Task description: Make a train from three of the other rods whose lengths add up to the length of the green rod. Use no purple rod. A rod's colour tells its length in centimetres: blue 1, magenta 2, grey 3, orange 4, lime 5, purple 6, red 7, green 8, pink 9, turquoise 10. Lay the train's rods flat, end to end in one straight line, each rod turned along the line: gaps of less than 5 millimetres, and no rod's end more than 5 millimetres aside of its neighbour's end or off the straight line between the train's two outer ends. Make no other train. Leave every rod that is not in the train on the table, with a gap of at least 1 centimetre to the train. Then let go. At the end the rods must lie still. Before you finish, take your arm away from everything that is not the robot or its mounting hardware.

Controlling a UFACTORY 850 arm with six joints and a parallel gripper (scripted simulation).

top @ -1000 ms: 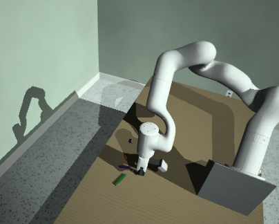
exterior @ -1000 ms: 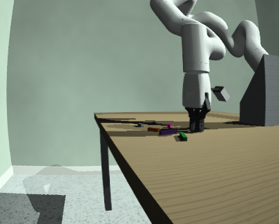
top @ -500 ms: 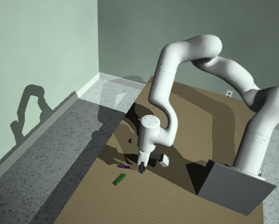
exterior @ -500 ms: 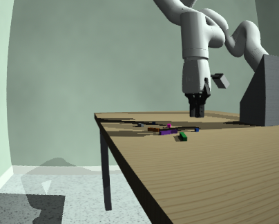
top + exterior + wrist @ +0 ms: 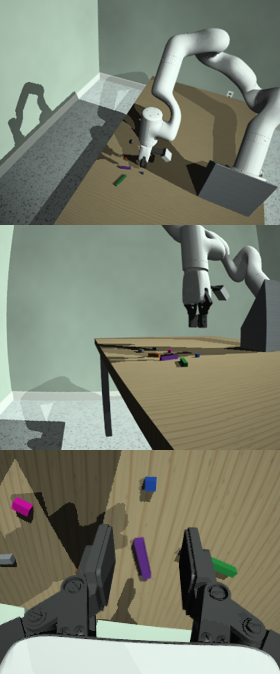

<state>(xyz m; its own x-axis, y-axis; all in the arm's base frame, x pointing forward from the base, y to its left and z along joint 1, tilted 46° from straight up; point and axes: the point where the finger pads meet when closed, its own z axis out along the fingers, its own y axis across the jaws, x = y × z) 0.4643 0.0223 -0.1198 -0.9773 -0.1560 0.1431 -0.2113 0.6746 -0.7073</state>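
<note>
Now: hand 150 mm short of the grey rod, 170 mm to the left of it and 100 mm above it.
</note>
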